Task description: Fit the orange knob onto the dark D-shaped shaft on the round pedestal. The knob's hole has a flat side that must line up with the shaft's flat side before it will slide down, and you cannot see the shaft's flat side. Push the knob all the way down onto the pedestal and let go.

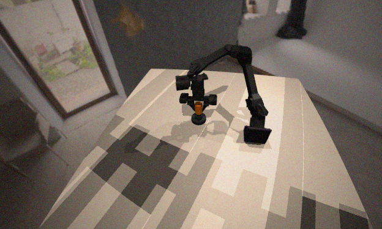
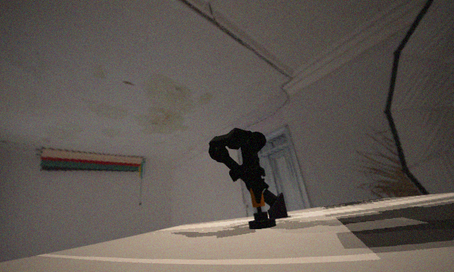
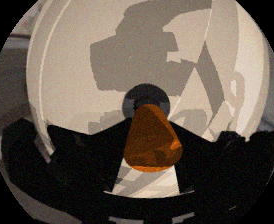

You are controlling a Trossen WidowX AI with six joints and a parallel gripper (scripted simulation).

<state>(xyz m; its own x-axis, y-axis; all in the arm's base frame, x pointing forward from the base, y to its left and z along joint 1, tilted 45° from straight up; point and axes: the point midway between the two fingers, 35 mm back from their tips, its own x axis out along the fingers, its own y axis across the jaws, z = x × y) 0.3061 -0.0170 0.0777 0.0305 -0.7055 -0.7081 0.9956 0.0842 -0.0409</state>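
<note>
Now: the orange knob 20 mm above my gripper tip. The rest, counted from my gripper tip: round dark pedestal (40 mm below).
</note>
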